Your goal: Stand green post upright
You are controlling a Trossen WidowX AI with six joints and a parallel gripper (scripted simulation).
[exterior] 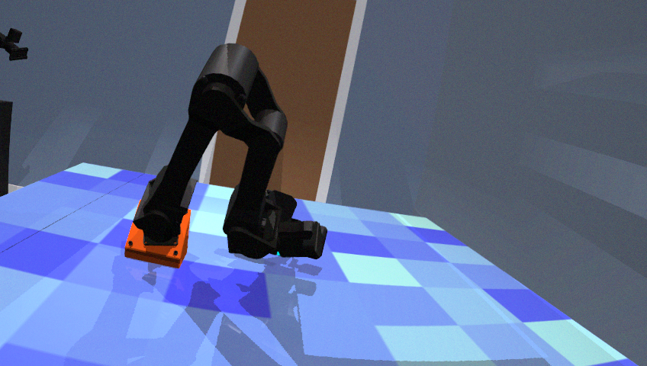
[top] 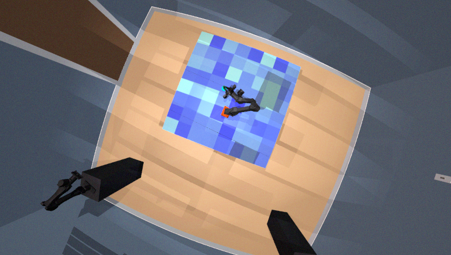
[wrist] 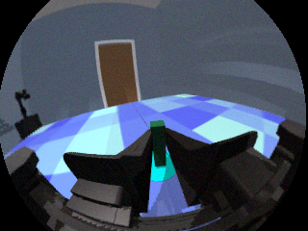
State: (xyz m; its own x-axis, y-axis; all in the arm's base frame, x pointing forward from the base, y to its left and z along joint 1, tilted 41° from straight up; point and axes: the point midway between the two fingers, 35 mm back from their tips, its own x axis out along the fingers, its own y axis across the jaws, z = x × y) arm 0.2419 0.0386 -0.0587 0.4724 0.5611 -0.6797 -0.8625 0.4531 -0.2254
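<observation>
The green post is 2 cm below my gripper tip. Also, from my gripper tip: cyan circle: 6 cm below.
</observation>
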